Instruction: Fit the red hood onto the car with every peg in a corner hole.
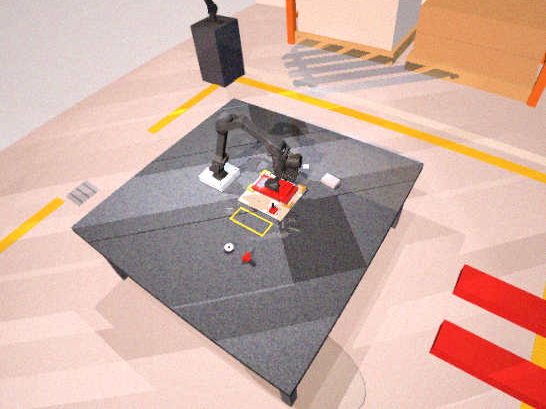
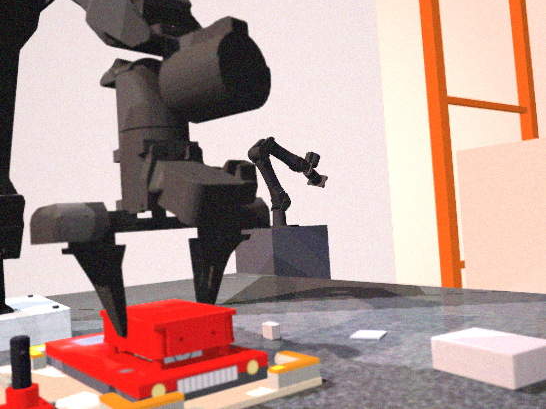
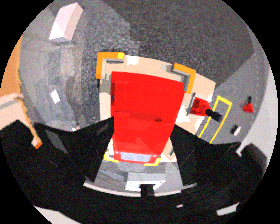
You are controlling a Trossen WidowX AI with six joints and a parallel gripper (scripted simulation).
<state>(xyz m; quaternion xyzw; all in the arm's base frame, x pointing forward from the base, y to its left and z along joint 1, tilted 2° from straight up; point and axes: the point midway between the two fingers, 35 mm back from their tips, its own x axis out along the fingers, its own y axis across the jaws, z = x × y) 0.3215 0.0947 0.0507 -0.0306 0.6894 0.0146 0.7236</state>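
Right now my gripper tip is 2 cm above the engine block. Round my gripper tip: red hood 1 cm above.
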